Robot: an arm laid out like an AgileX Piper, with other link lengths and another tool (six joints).
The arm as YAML. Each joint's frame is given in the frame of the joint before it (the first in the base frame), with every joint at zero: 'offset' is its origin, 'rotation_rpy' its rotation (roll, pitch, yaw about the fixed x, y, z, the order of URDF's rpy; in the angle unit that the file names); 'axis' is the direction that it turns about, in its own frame. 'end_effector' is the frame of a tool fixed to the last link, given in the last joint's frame.
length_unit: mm
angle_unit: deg
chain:
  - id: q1
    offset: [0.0, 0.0, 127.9]
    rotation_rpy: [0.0, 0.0, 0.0]
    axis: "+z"
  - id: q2
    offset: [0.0, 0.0, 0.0]
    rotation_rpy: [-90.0, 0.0, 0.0]
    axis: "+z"
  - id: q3
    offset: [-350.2, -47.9, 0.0]
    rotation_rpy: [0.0, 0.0, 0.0]
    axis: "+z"
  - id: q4
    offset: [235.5, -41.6, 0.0]
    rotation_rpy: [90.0, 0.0, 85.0]
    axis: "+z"
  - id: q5
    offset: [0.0, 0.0, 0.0]
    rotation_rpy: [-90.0, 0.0, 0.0]
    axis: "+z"
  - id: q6
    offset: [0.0, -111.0, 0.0]
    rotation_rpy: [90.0, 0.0, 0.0]
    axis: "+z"
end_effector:
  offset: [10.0, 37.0, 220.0]
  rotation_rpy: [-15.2, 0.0, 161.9]
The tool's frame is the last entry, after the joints.
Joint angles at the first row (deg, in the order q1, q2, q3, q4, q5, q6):
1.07 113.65 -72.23 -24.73 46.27 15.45
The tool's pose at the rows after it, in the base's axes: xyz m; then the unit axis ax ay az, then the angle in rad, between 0 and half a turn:
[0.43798 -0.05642 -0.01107 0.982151 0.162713 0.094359 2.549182]
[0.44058 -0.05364 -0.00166 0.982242 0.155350 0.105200 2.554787]
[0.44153 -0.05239 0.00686 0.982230 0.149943 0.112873 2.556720]
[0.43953 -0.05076 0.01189 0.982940 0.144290 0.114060 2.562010]
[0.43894 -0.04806 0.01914 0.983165 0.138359 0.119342 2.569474]
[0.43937 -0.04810 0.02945 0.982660 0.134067 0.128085 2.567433]
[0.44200 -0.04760 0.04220 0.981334 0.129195 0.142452 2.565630]
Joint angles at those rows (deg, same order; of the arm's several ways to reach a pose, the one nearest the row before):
1.07 112.63 -72.23 -24.60 46.27 15.58
1.07 111.32 -72.23 -23.93 46.27 15.58
1.07 110.14 -72.23 -23.53 46.51 15.58
1.07 109.35 -72.21 -22.91 47.09 15.58
1.07 108.27 -72.21 -22.11 47.48 15.43
1.07 106.86 -72.21 -22.00 47.85 15.43
1.07 105.18 -72.21 -21.89 47.85 15.43

